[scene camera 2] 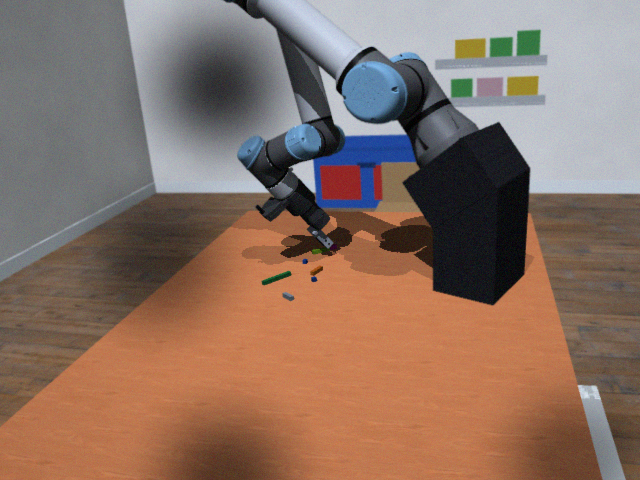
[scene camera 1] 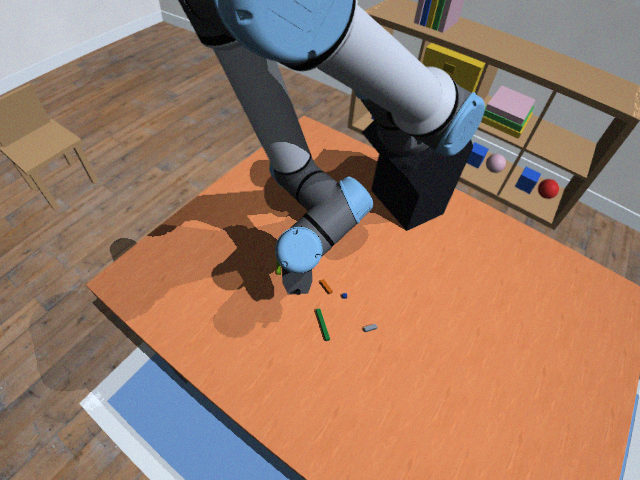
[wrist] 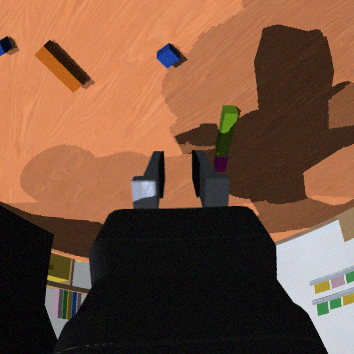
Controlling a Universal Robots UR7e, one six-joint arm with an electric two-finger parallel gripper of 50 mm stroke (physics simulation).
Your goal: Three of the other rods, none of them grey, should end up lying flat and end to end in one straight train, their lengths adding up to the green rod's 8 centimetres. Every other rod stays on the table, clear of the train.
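Places are measured from the arm's base along level axes (x ahead, y left, z up), in centimetres.
Where they show: gripper, fingertip midpoint: (scene camera 2: 327, 244) (wrist: 177, 164); arm's base at its link origin: (scene camera 2: 450, 151).
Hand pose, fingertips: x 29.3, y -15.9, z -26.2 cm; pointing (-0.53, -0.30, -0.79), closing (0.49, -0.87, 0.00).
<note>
Things, the pixels of their top centre, and the offset from my fingertips. Level surfaces: height alone.
- lime rod at its top centre: (wrist: 225, 136) (scene camera 1: 278, 264) (scene camera 2: 320, 248) dz -2.5, dx +2.2, dy -3.3 cm
- short magenta rod at its top centre: (wrist: 221, 164) (scene camera 2: 332, 245) dz -2.5, dx -1.0, dy -5.2 cm
- orange rod at its top centre: (wrist: 57, 69) (scene camera 1: 326, 285) (scene camera 2: 316, 268) dz -2.5, dx +2.6, dy +10.2 cm
- small blue rod at its top centre: (wrist: 167, 58) (scene camera 2: 304, 259) dz -2.5, dx +6.0, dy +3.9 cm
- long green rod at its top centre: (scene camera 1: 323, 323) (scene camera 2: 276, 276) dz -2.5, dx +12.2, dy +13.6 cm
- grey rod at its top centre: (scene camera 2: 288, 294) (scene camera 1: 370, 327) dz -2.5, dx +8.3, dy +24.0 cm
- orange table at its surface level: dz -3.5 cm
My gripper (wrist: 177, 164) (scene camera 2: 329, 246) is partly open and empty, low over the table, beside the magenta end of a lime-and-magenta line. The lime rod (scene camera 1: 278, 269) (scene camera 2: 316, 251) (wrist: 227, 122) and the short magenta rod (scene camera 2: 334, 247) (wrist: 220, 164) lie end to end, seemingly touching. An orange rod (scene camera 1: 325, 286) (scene camera 2: 316, 270) (wrist: 58, 69) lies apart. One small blue rod (scene camera 2: 305, 261) (wrist: 168, 55) lies between orange and lime; another blue rod (scene camera 1: 344, 295) (scene camera 2: 313, 279) (wrist: 5, 46) lies beyond the orange one. The long green rod (scene camera 1: 322, 324) (scene camera 2: 276, 277) lies apart. The wrist hides the fingertips in scene camera 1.
A grey rod (scene camera 1: 370, 328) (scene camera 2: 287, 296) lies near the green rod. The orange table (scene camera 1: 439, 361) (scene camera 2: 361, 387) carries the robot's black pedestal (scene camera 1: 413, 191) (scene camera 2: 478, 227). The arm's dark shadow falls across the table around the lime and magenta rods.
</note>
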